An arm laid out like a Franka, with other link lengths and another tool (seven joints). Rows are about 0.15 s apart.
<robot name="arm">
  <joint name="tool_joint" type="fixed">
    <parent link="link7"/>
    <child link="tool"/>
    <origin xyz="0.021 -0.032 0.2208" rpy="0.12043 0 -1.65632"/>
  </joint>
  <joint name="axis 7" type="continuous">
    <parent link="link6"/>
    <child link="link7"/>
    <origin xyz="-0.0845 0 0" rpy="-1.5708 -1.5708 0"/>
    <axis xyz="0 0 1"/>
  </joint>
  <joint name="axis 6" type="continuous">
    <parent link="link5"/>
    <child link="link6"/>
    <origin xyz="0 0 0" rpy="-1.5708 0 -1.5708"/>
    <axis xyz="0 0 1"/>
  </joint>
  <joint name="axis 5" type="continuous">
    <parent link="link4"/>
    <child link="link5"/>
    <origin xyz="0.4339 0.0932 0" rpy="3.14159 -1.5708 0"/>
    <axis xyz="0 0 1"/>
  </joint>
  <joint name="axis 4" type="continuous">
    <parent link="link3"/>
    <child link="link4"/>
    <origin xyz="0 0.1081 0" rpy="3.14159 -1.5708 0"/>
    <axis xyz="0 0 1"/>
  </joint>
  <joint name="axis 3" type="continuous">
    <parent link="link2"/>
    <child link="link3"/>
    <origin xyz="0.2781 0 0" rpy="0 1.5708 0"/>
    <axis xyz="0 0 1"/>
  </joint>
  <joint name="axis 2" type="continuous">
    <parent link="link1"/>
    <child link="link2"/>
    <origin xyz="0 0 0" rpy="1.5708 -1.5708 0"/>
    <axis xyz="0 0 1"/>
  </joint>
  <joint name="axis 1" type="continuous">
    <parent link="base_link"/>
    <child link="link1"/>
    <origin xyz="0 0 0.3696" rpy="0 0 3.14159"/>
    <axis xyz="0 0 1"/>
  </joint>
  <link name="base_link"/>
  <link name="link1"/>
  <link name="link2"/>
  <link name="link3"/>
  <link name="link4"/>
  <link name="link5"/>
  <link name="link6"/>
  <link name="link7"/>
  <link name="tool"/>
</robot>
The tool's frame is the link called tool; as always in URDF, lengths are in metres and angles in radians. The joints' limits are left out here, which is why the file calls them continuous.
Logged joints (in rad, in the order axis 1, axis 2, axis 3, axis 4, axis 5, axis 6, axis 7), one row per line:
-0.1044, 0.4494, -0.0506, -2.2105, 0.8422, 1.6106, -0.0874
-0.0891, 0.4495, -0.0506, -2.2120, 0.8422, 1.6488, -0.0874
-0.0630, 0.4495, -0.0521, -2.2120, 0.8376, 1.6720, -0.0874
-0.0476, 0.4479, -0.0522, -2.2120, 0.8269, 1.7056, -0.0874
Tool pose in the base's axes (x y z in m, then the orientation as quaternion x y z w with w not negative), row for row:
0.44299, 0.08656, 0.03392, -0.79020, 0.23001, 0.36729, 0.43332
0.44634, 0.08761, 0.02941, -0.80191, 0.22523, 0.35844, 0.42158
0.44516, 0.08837, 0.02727, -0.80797, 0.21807, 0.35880, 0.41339
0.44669, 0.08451, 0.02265, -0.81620, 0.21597, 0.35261, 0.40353
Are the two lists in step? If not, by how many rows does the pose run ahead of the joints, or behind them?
The pose runs 2 rows ahead of the joints: the pose in row i belongs to the joints in row i + 2.
